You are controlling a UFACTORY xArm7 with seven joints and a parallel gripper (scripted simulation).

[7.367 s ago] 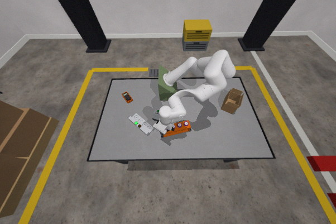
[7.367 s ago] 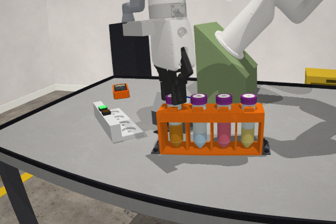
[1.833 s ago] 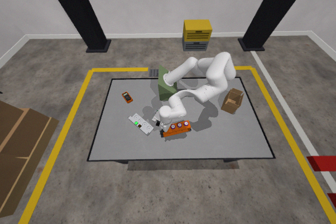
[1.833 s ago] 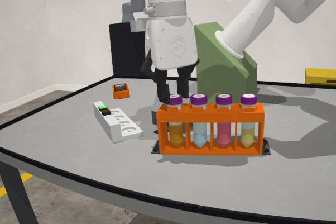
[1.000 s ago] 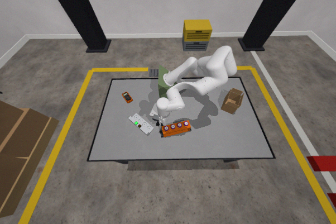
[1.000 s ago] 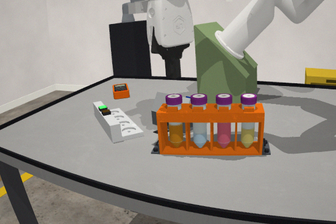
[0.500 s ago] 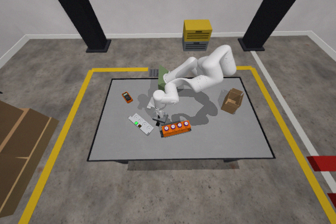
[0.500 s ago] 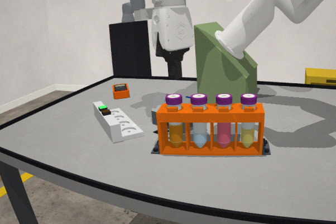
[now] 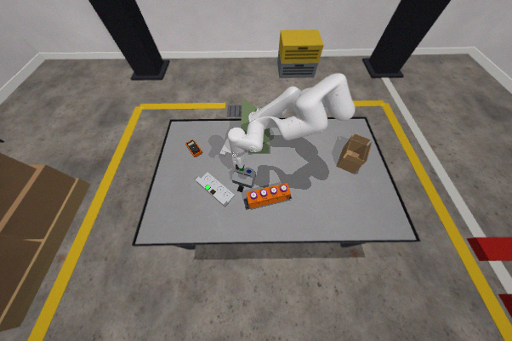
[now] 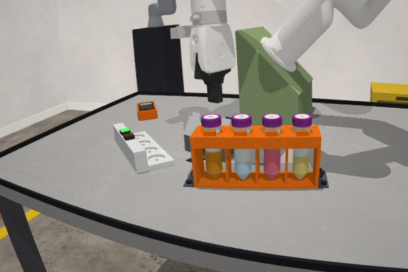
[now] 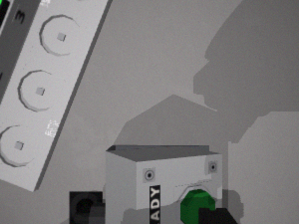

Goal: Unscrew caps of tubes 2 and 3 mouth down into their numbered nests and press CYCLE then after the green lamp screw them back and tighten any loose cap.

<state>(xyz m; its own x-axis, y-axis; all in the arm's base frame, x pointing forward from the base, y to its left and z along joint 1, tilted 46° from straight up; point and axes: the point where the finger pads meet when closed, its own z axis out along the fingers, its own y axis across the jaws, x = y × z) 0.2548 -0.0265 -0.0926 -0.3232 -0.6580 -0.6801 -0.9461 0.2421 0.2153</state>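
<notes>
Now: the green ready key 50 mm below my hand. Round my hand: grey key housing 20 mm ahead, 20 mm to the left, 70 mm below; orange meter 180 mm behind, 320 mm to the right, 110 mm below; blue cycle key 20 mm ahead, 40 mm to the left, 50 mm below.
</notes>
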